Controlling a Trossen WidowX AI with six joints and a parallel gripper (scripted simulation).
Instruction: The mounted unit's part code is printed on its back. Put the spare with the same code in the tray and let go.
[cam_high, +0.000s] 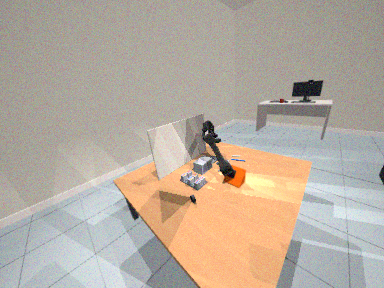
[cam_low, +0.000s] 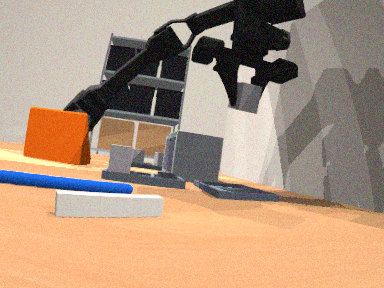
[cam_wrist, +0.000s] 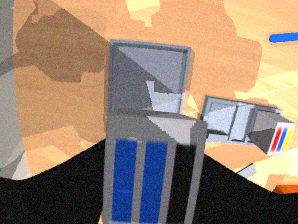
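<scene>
The flat dark tray is 140 mm below my gripper tip. The rest, counted from my gripper tip: blue rod 230 mm behind, 140 mm below, 120 mm to the right; mounted unit 210 mm to the left, 90 mm below, 40 mm behind; grey upright panel 200 mm to the left, 190 mm ahead, 80 mm above.
</scene>
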